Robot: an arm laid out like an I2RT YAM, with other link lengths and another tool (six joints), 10 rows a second.
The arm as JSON. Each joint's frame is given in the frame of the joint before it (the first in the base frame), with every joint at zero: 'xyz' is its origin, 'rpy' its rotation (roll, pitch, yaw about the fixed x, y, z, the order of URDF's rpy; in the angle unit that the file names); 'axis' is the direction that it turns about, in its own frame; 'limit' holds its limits. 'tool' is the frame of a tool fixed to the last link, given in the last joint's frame.
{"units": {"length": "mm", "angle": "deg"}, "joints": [
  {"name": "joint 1", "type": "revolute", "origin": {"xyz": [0.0, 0.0, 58.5], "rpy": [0.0, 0.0, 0.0]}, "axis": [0.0, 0.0, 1.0], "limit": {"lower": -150.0, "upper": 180.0}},
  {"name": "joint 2", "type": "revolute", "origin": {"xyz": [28.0, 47.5, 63.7], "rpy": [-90.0, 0.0, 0.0]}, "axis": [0.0, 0.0, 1.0], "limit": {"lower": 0.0, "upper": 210.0}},
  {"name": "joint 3", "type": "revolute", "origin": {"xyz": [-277.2, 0.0, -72.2], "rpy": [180.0, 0.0, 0.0]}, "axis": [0.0, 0.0, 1.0], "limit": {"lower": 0.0, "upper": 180.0}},
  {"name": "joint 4", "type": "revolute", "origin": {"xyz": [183.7, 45.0, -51.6], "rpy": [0.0, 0.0, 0.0]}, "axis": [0.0, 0.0, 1.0], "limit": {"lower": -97.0, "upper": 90.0}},
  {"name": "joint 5", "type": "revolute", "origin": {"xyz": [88.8, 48.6, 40.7], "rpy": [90.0, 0.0, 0.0]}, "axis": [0.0, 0.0, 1.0], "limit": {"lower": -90.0, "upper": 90.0}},
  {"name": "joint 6", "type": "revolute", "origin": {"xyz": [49.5, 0.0, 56.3], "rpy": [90.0, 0.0, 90.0]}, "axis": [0.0, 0.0, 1.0], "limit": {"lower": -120.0, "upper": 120.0}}
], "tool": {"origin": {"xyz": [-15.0, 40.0, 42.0], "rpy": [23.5, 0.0, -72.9]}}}
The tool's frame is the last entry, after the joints.
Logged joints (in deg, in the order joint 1, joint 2, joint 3, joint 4, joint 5, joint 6), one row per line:
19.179, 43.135, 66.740, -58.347, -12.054, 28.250
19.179, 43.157, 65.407, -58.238, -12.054, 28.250
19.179, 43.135, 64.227, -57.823, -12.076, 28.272
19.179, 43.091, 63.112, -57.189, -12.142, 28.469
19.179, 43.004, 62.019, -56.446, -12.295, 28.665
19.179, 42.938, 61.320, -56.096, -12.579, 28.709
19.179, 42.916, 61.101, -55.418, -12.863, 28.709
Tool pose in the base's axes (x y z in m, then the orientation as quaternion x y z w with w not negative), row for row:
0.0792, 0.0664, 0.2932, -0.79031, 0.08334, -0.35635, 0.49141
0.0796, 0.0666, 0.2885, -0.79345, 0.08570, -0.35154, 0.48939
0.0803, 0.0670, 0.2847, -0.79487, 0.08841, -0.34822, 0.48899
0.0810, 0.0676, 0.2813, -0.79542, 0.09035, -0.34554, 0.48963
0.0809, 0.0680, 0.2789, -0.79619, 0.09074, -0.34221, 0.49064
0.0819, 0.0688, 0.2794, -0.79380, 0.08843, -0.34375, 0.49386
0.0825, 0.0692, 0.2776, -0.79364, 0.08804, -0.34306, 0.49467
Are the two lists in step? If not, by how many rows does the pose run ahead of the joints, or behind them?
The pose runs 1 row ahead of the joints: the pose in row i belongs to the joints in row i + 1.
